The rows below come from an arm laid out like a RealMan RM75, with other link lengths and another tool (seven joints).
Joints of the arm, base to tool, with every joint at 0 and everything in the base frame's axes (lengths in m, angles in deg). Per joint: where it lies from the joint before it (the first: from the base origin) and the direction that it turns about. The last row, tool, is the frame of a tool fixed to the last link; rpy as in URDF.
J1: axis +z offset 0 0 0.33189
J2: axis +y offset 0 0 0
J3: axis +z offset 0 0 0.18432
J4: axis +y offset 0 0 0
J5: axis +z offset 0 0 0.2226
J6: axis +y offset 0 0 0
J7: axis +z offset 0 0 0.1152
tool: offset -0.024 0.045 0.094 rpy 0 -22.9 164.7
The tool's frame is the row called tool.
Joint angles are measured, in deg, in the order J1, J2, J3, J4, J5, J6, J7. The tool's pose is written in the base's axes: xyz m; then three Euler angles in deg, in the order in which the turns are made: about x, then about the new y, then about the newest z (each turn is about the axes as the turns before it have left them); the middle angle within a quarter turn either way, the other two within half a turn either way. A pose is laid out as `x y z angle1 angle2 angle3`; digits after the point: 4 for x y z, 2 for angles.
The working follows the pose.
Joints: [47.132 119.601 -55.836 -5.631 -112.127 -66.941 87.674]
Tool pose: 0.1403 0.2792 -0.0532 175.99 8.46 -153.55
Where each joint sits with the arm in this pose, in the base's axes (m; each line is computed from the numbers above, not from the rounded line before):
J1: 0.0000 0.0000 0.3319
J2: 0.0000 0.0000 0.3319
J3: 0.1090 0.1175 0.2408
J4: 0.1090 0.1175 0.2408
J5: 0.2309 0.2754 0.1421
J6: 0.2309 0.2754 0.1421
J7: 0.2069 0.2875 0.0301
the tool: 0.1403 0.2792 -0.0532

